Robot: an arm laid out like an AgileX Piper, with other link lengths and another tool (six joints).
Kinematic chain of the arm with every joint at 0, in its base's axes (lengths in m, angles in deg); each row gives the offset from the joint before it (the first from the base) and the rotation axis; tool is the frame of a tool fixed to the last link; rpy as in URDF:
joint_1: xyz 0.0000 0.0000 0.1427 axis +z
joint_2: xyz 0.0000 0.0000 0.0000 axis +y
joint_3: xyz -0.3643 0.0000 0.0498 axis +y
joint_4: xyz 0.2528 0.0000 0.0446 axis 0.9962 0 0.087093
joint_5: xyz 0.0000 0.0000 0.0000 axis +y
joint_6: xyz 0.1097 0.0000 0.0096 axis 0.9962 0 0.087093
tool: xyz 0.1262 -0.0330 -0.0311 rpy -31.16 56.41 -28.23
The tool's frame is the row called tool.
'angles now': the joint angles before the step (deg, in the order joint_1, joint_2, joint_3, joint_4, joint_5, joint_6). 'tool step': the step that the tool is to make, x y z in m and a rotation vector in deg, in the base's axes. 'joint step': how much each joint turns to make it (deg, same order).
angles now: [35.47, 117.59, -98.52, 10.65, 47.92, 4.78]
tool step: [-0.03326, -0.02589, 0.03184, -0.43, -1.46, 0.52]
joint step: [0.32, -8.43, 7.78, -1.25, -0.30, 0.05]
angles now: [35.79, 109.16, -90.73, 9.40, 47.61, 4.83]
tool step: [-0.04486, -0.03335, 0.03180, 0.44, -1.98, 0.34]
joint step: [0.30, -10.71, 9.79, -0.79, -0.95, -0.01]
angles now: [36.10, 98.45, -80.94, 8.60, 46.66, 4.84]
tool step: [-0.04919, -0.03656, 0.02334, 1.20, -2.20, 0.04]
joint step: [0.13, -11.39, 9.97, -0.30, -1.08, 0.00]
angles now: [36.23, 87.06, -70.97, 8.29, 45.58, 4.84]
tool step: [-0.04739, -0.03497, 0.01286, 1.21, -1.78, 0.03]
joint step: [0.01, -10.61, 8.40, -0.08, 0.06, 0.00]
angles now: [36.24, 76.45, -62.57, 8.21, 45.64, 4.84]
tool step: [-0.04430, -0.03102, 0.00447, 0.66, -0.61, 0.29]
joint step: [0.00, -9.19, 6.17, 0.13, 2.16, 0.01]
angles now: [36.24, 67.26, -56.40, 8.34, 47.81, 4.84]
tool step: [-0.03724, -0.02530, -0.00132, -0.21, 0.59, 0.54]
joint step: [-0.01, -6.99, 3.88, 0.15, 3.75, -0.02]
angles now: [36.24, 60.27, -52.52, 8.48, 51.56, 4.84]
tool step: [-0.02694, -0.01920, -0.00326, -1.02, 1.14, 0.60]
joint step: [0.00, -4.54, 2.02, -0.16, 4.08, 0.00]
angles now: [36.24, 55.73, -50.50, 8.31, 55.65, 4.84]
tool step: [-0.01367, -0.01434, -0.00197, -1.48, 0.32, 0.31]
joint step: [-0.08, -2.54, 0.87, -0.99, 2.83, -0.02]
